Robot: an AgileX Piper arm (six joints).
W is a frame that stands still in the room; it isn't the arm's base.
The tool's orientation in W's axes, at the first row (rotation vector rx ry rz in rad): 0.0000 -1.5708 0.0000
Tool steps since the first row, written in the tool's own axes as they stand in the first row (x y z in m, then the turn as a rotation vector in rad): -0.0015 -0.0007 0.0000 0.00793 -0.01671 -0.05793; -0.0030 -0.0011 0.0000 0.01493 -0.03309 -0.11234; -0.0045 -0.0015 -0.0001 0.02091 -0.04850 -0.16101; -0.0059 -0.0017 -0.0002 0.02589 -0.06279 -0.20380; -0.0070 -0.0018 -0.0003 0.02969 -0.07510 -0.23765; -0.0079 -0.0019 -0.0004 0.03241 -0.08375 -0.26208
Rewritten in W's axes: 0.0000 -0.0007 -0.0015 0.05793 -0.01671 0.00793; 0.0000 -0.0011 -0.0030 0.11234 -0.03309 0.01493; 0.0001 -0.0015 -0.0045 0.16101 -0.04850 0.02091; 0.0002 -0.0017 -0.0059 0.20380 -0.06279 0.02589; 0.0003 -0.0018 -0.0070 0.23765 -0.07510 0.02969; 0.0004 -0.0019 -0.0079 0.26208 -0.08375 0.03241
